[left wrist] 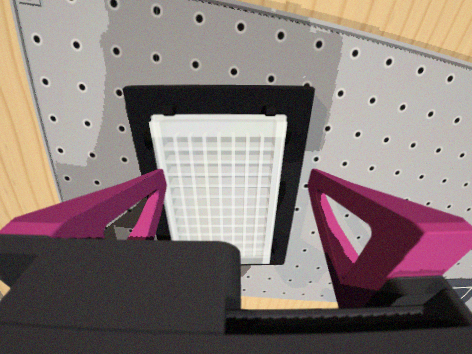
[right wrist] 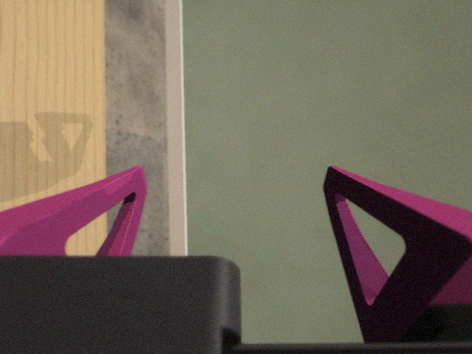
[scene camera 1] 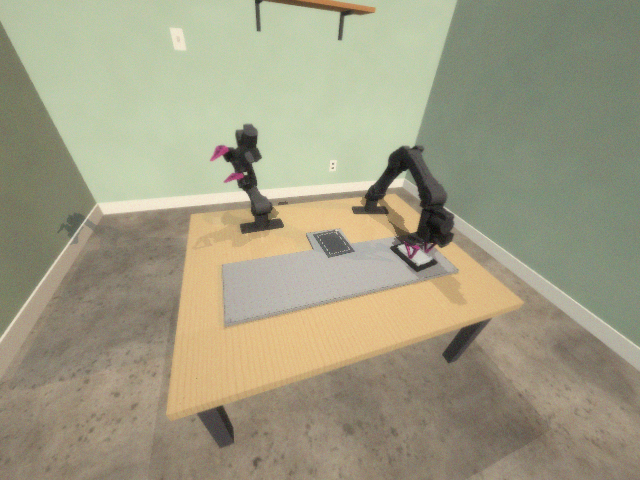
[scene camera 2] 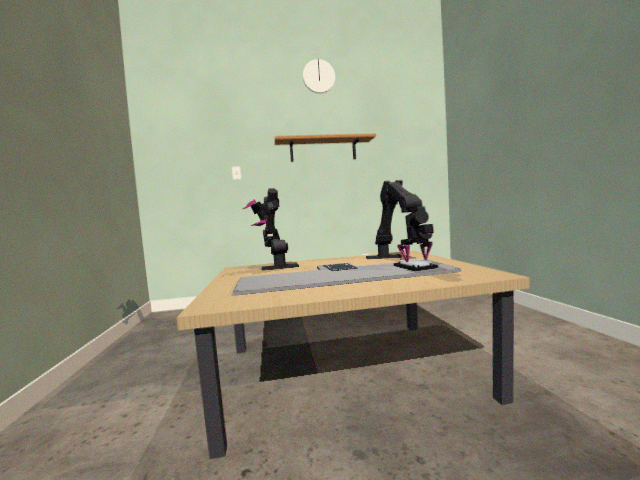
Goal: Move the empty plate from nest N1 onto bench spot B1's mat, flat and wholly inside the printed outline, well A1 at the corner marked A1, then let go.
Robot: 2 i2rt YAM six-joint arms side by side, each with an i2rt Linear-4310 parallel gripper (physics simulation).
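Places are measured from the left arm's base along level axes (x ahead, y left, z up), in centimetres.
Pixels of known places: left gripper, fingertip midpoint: (left wrist: pixel 237 177) (scene camera 1: pixel 418 255) (scene camera 2: pixel 416 261); right gripper, fingertip midpoint: (right wrist: pixel 235 176) (scene camera 1: pixel 217 172) (scene camera 2: pixel 247 217); left arm's base, link origin: (scene camera 1: pixel 369 210) (scene camera 2: pixel 383 257); right arm's base, link origin: (scene camera 1: pixel 262 226) (scene camera 2: pixel 280 267).
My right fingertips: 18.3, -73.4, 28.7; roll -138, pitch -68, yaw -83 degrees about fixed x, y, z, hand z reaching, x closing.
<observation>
Ahead of a thing's pixels: the offset from my right fingertips to its top centre, as dx, dy, dz. Level surfaces: height alone.
The white gridded plate @(+22.0, +81.2, -24.8) (scene camera 1: pixel 417 256) (scene camera 2: pixel 415 263) (left wrist: pixel 220 175) sits in the black nest @(+21.9, +81.1, -25.2) (scene camera 1: pixel 425 267) (scene camera 2: pixel 424 267) (left wrist: pixel 219 99) at the right end of the grey board. My left gripper (scene camera 1: pixel 420 250) (scene camera 2: pixel 415 259) (left wrist: pixel 237 177) is open over the plate, with a finger towards each long side; the plate's near end is partly hidden by the gripper body in the left wrist view. The dark mat with a dashed outline @(dz -27.2) (scene camera 1: pixel 333 242) (scene camera 2: pixel 339 267) lies at the board's back edge, near the middle. Its corner marks are too small to read. My right gripper (scene camera 1: pixel 226 165) (scene camera 2: pixel 254 213) (right wrist: pixel 235 176) is open and raised at the left.
The grey perforated board @(dz -27.4) (scene camera 1: pixel 289 281) (scene camera 2: pixel 289 281) (left wrist: pixel 390 115) spans the wooden table (scene camera 1: pixel 320 346) (scene camera 2: pixel 361 298). The left arm's base (scene camera 1: pixel 369 210) stands at the table's back right, the right arm's base (scene camera 1: pixel 262 225) at its back left. A wall shelf (scene camera 2: pixel 324 138) hangs high behind.
</observation>
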